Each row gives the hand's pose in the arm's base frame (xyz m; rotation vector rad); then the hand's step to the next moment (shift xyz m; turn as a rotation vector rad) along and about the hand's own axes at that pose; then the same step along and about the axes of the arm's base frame.
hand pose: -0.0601 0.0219 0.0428 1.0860 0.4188 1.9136
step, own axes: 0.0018 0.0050 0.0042 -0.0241 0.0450 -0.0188
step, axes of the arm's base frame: 0.0004 -0.0019 0.0065 -0.0332 -0.0428 0.0055
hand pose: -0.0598 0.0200 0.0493 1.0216 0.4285 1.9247
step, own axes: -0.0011 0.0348 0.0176 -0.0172 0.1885 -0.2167
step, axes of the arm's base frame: -0.0048 -0.0216 0.0321 -0.2706 -0.0959 -0.0189
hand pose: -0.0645 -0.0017 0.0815 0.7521 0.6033 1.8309
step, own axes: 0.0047 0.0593 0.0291 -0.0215 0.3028 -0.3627
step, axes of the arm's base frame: -0.0168 -0.0147 0.0623 -0.4471 -0.1493 -0.0389
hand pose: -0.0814 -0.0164 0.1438 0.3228 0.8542 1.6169
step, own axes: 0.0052 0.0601 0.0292 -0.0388 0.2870 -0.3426
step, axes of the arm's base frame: -0.0268 0.0143 0.0597 -0.4185 -0.1583 -0.0315
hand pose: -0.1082 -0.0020 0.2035 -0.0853 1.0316 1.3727
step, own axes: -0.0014 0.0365 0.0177 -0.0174 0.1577 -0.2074
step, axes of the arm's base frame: -0.0202 0.0192 0.0295 -0.2410 -0.0955 -0.0310
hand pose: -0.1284 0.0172 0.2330 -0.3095 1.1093 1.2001
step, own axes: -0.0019 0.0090 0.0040 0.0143 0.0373 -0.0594
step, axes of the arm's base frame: -0.0055 0.0053 0.0065 -0.0634 -0.0192 -0.0272
